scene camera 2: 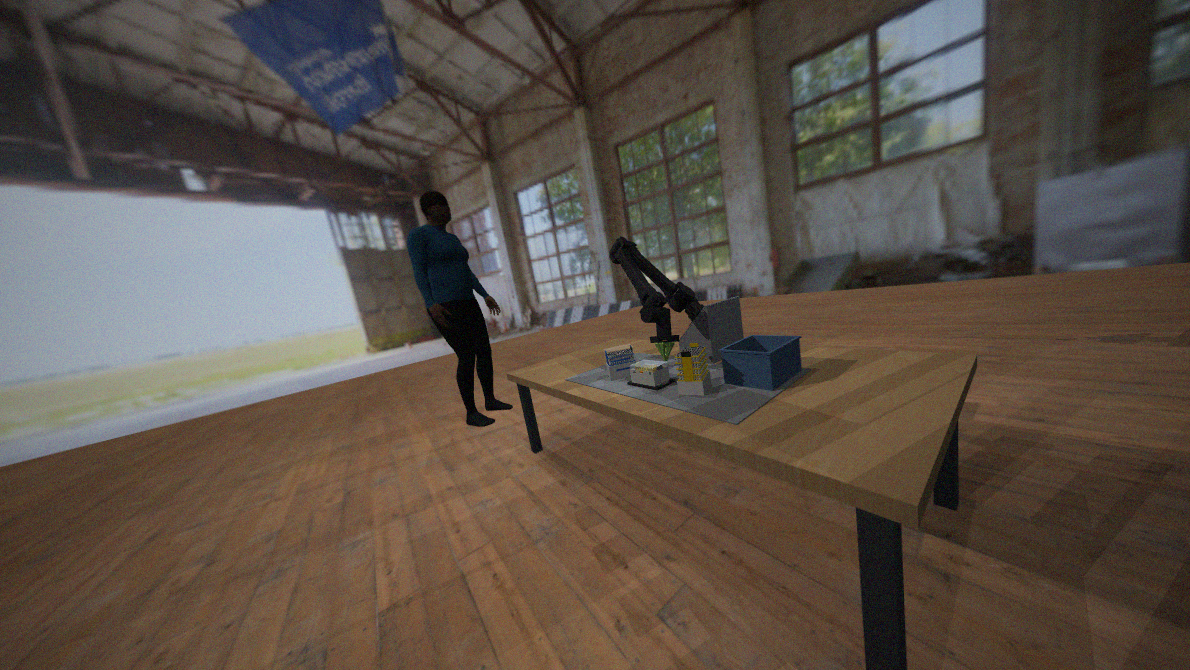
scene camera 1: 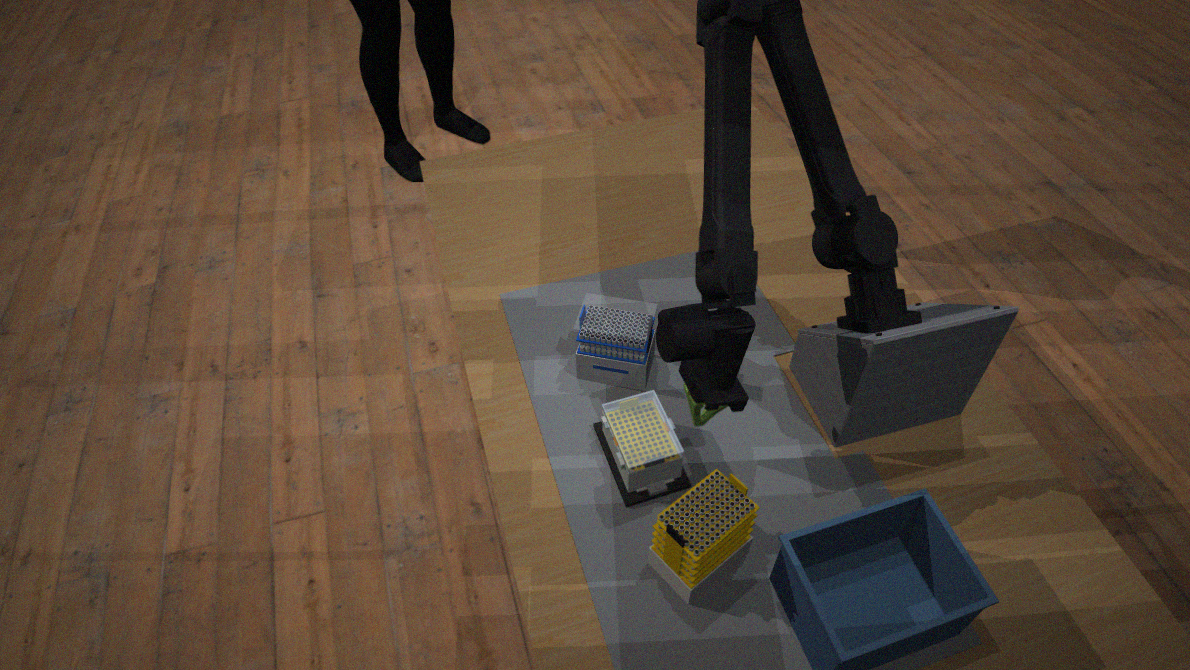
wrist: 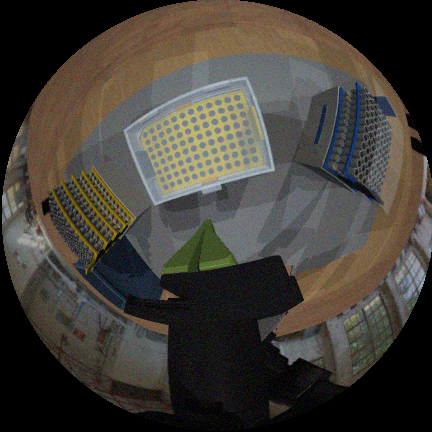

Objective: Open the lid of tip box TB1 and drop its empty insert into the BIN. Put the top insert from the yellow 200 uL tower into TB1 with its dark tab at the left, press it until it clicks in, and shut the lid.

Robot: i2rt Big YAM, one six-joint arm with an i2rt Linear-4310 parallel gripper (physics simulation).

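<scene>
Tip box TB1 (scene camera 1: 642,434) (scene camera 2: 648,374) (wrist: 200,145) stands in a dark holder (scene camera 1: 620,480). Its clear lid looks shut, with a yellow perforated insert without tips visible through it. The yellow 200 uL tower (scene camera 1: 706,524) (scene camera 2: 692,372) (wrist: 90,215) is a stack of tip-filled inserts on a pale base; the top insert has a dark tab. The blue BIN (scene camera 1: 801,600) (scene camera 2: 753,370) (wrist: 112,286) stands beside the tower. My gripper (scene camera 1: 699,421) (scene camera 2: 665,357) (wrist: 208,223) is shut and empty, its green fingertips together, above the mat beside TB1's latch side. It hides none of TB1 in the wrist view.
A blue-tipped rack box (scene camera 1: 612,367) (scene camera 2: 618,362) (wrist: 312,131) stands on TB1's other side, away from the tower. A grey angled block (scene camera 1: 924,387) (scene camera 2: 724,324) stands by the arm's base. The boxes are on a grey mat (scene camera 1: 557,399). A person (scene camera 2: 450,266) stands beyond the table.
</scene>
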